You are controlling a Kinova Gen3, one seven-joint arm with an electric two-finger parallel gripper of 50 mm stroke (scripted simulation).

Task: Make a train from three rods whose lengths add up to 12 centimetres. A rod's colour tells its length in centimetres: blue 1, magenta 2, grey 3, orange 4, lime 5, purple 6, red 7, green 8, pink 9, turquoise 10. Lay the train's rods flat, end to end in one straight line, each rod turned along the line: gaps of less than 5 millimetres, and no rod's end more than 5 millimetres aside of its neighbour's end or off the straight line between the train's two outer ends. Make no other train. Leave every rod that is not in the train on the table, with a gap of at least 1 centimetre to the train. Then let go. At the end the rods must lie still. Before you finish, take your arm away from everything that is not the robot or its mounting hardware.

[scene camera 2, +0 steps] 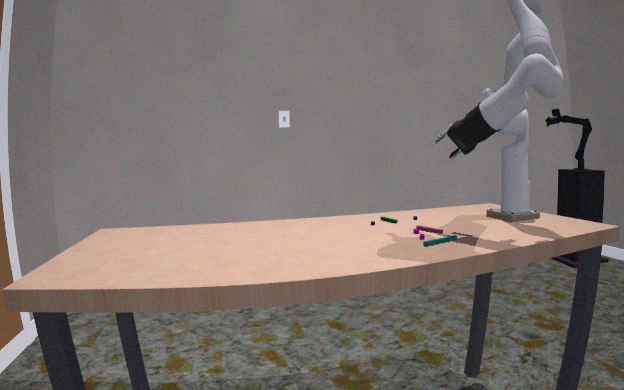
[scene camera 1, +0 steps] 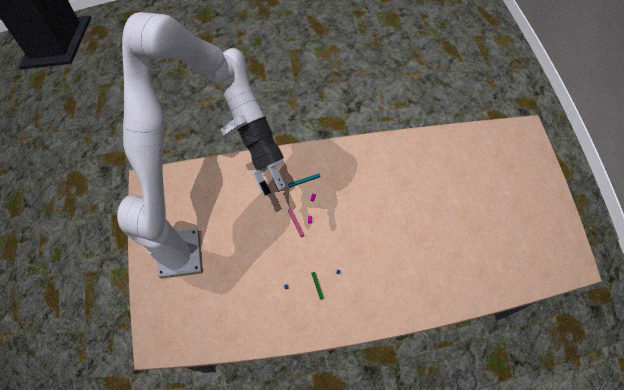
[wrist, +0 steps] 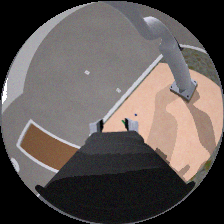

Labels:
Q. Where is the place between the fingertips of my gripper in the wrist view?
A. At 114, 123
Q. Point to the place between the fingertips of my gripper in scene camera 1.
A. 274, 191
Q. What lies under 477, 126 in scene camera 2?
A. My gripper.

